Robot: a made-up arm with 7 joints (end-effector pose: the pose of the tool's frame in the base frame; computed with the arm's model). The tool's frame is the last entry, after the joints.
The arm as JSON. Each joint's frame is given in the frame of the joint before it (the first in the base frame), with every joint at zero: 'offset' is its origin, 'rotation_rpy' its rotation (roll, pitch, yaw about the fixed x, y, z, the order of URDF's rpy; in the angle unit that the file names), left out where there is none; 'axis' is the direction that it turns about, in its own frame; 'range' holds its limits. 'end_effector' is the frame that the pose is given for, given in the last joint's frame.
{
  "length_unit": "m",
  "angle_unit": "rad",
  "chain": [
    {
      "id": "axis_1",
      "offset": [
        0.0,
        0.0,
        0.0
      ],
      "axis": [
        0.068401,
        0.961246,
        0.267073
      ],
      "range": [
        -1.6,
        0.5
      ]
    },
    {
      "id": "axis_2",
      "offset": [
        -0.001,
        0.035,
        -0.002
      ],
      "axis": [
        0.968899,
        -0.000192,
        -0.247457
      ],
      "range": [
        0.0,
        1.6
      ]
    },
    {
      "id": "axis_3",
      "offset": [
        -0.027,
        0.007,
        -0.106
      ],
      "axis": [
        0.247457,
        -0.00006,
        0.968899
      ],
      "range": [
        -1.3,
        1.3
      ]
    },
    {
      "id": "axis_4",
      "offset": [
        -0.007,
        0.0,
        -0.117
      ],
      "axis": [
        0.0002,
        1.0,
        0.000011
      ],
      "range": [
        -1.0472,
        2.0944
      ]
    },
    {
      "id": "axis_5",
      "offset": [
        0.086,
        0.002,
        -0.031
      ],
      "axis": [
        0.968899,
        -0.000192,
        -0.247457
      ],
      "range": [
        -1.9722,
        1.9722
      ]
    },
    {
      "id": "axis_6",
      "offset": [
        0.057,
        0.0,
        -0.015
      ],
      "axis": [
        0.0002,
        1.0,
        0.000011
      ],
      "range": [
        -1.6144,
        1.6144
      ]
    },
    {
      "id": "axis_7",
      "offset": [
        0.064,
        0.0,
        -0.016
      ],
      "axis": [
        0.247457,
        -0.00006,
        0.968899
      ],
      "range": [
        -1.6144,
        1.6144
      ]
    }
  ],
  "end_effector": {
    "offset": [
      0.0,
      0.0,
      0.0
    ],
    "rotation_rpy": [
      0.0,
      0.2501,
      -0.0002
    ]
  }
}
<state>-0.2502 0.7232 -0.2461 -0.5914 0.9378 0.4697 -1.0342</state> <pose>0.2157 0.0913 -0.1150 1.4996 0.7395 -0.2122</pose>
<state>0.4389 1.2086 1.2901 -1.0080 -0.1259 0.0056 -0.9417</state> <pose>0.0892 0.1373 0.0764 1.8319 0.4037 -0.4600</pose>
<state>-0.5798 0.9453 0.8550 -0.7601 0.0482 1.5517 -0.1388</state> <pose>0.1458 0.2436 0.0522 0.3008 -0.1308 0.8688</pose>
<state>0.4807 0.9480 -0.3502 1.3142 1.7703 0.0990 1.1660</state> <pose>-0.1651 0.3805 -0.2203 2.5140 1.1943 -0.1531</pose>
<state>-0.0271 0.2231 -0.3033 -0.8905 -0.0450 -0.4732 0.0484</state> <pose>0.1154 0.0150 -0.0846 0.1241 -1.0769 -0.4682</pose>
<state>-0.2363 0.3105 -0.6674 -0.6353 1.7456 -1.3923 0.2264</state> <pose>0.0821 -0.0638 -0.1852 2.0553 0.0977 -2.1935</pose>
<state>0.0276 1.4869 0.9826 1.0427 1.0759 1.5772 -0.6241</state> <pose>-0.0021 0.4155 0.0619 1.3016 0.2092 2.7122</pose>
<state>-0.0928 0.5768 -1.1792 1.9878 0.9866 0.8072 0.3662</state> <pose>-0.0307 0.3352 -0.2699 -2.4378 0.2432 0.9477</pose>
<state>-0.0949 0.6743 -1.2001 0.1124 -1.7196 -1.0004 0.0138</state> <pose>0.0778 0.0677 -0.3252 -0.8749 0.4322 -0.0511</pose>
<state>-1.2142 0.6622 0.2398 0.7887 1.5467 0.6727 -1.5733</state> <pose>0.3667 0.2379 -0.0026 1.5309 1.1666 0.9786</pose>
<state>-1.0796 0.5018 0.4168 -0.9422 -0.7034 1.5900 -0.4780</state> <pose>0.2174 0.0718 0.0469 0.3177 -0.0228 -0.8279</pose>
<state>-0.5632 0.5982 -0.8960 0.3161 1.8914 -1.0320 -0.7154</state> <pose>0.1834 0.0388 -0.3153 -1.4610 1.3354 1.2779</pose>
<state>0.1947 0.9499 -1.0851 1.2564 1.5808 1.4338 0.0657</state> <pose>-0.0362 0.3356 -0.2463 -2.4238 0.1780 0.3592</pose>
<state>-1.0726 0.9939 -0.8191 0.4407 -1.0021 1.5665 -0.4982</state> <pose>0.3029 0.1756 -0.1509 -2.0552 1.3045 -2.3082</pose>
